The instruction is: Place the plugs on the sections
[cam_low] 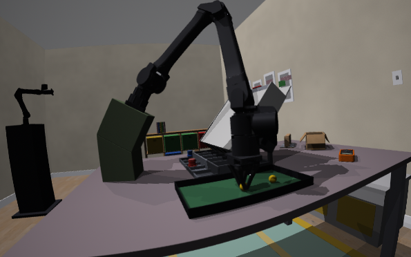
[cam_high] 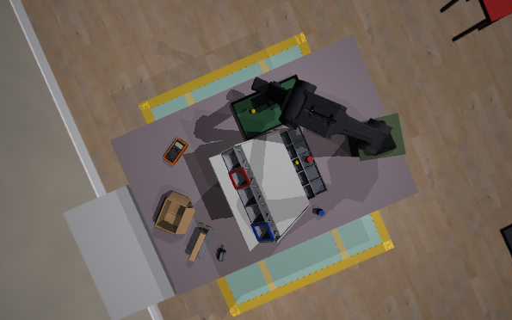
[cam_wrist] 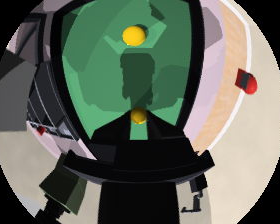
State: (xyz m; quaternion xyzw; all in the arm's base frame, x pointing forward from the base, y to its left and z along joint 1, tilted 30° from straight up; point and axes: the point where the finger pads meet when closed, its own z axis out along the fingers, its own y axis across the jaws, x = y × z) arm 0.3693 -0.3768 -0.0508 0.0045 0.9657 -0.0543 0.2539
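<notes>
Now: hand 30 mm to the right of the green tray, 10 mm short of it and 10 mm above it. The rest, counted from my hand: orange multimeter (560 mm ahead, 10 mm to the left); cardboard box (710 mm ahead, 310 mm to the left, 20 mm above); sloped grey cover (350 mm to the left, 190 mm above, 150 mm ahead).
</notes>
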